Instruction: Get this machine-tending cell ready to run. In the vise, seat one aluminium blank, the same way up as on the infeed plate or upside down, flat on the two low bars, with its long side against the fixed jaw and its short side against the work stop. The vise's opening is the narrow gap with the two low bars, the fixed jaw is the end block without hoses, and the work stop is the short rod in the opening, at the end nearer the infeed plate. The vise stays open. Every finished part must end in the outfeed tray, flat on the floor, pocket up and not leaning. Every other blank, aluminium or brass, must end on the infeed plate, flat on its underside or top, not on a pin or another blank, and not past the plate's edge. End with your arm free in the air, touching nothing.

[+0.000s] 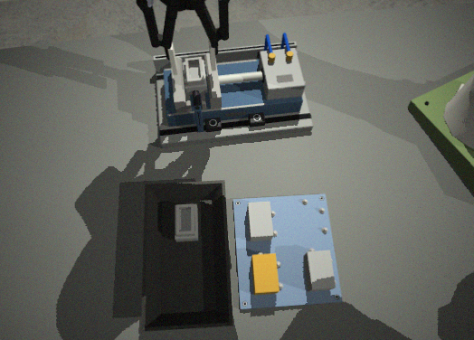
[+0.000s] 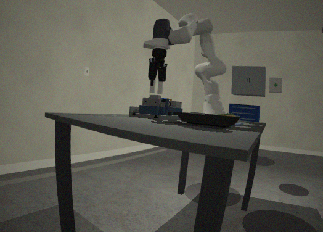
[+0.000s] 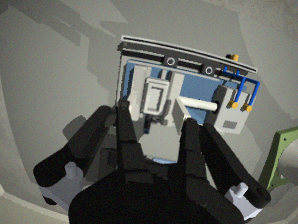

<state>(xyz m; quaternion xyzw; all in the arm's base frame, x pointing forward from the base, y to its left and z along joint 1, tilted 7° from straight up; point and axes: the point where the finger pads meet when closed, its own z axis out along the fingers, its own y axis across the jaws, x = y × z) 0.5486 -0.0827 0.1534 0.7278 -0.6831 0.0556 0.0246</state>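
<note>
Right now my hand is 80 mm above the moving jaw and 30 mm past it. From my hand the other things lie so: work stop 60 mm below, 50 mm to the left; fixed jaw 80 mm below, 30 mm ahead; vise 110 mm below, 70 mm behind.
</note>
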